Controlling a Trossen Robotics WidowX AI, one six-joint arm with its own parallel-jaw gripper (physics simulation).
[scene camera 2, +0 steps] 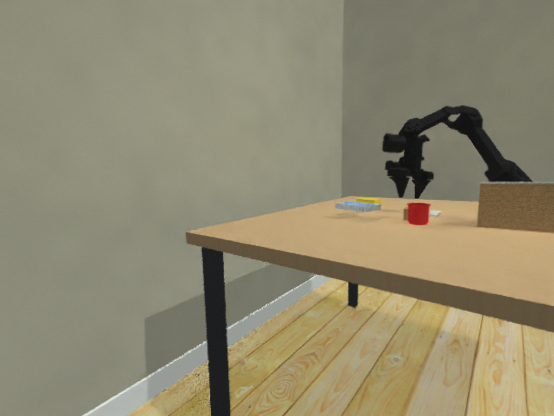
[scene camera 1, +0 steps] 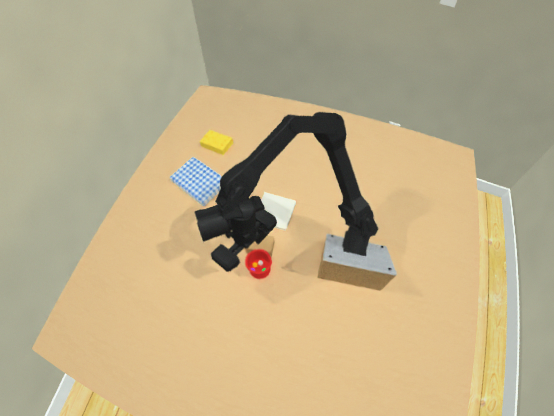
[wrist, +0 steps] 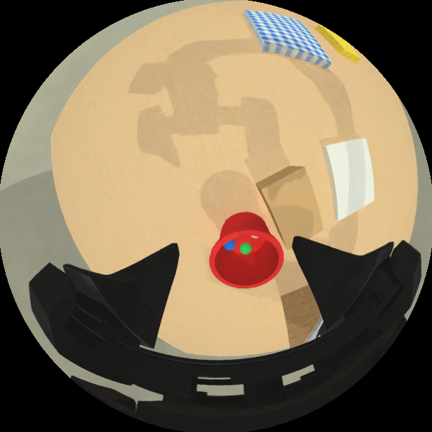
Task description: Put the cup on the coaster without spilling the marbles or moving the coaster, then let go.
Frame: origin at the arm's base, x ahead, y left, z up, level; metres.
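Seen in the pictures: gripper, fingertip midpoint: (scene camera 2: 408, 198) (scene camera 1: 246, 254); arm's base at its link origin: (scene camera 2: 512, 203) (scene camera 1: 354, 249).
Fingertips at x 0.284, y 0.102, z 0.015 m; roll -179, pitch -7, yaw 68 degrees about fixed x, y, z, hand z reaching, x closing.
Observation:
Pixels of each thing's top centre, then the offset from my fingertips to it. "spot": a spot on its surface instead.
- red cup at its top centre: (scene camera 1: 258, 261) (scene camera 2: 418, 204) 0.033 m back, 0.003 m left, 0.019 m down
- flat white square at a spot on its surface: (scene camera 1: 281, 210) spot: 0.038 m back, 0.202 m right, 0.075 m down
- wooden block at its top centre: (scene camera 1: 259, 242) (scene camera 2: 415, 208) 0.013 m back, 0.063 m right, 0.044 m down
- blue checked cloth at its top centre: (scene camera 1: 197, 178) (scene camera 2: 357, 203) 0.279 m ahead, 0.238 m right, 0.062 m down
- yellow sponge at its top centre: (scene camera 1: 215, 139) (scene camera 2: 368, 198) 0.288 m ahead, 0.423 m right, 0.057 m down
The red cup (scene camera 1: 259, 273) (scene camera 2: 418, 214) (wrist: 246, 272) stands upright on the table, with several small coloured marbles inside. The coaster, a flat white square (scene camera 1: 281, 210) (scene camera 2: 435, 213) (wrist: 348, 175), lies apart from the cup, beyond the wooden block; in scene camera 1 the arm covers part of it. My gripper (scene camera 1: 245, 243) (scene camera 2: 409, 197) (wrist: 238, 246) is open and empty and points down. Its fingertips are above the height of the cup's rim in scene camera 2. In the wrist view the cup shows between the two fingers, with neither visibly touching it.
A wooden block (scene camera 1: 266, 246) (scene camera 2: 405, 214) (wrist: 292, 205) stands close beside the cup, on the coaster's side. A blue checked cloth (scene camera 1: 196, 180) (scene camera 2: 357, 206) (wrist: 287, 34) and a yellow sponge (scene camera 1: 216, 142) (scene camera 2: 369, 201) (wrist: 340, 44) lie farther off. The arm's base box (scene camera 1: 352, 272) (scene camera 2: 515, 206) stands on the table.

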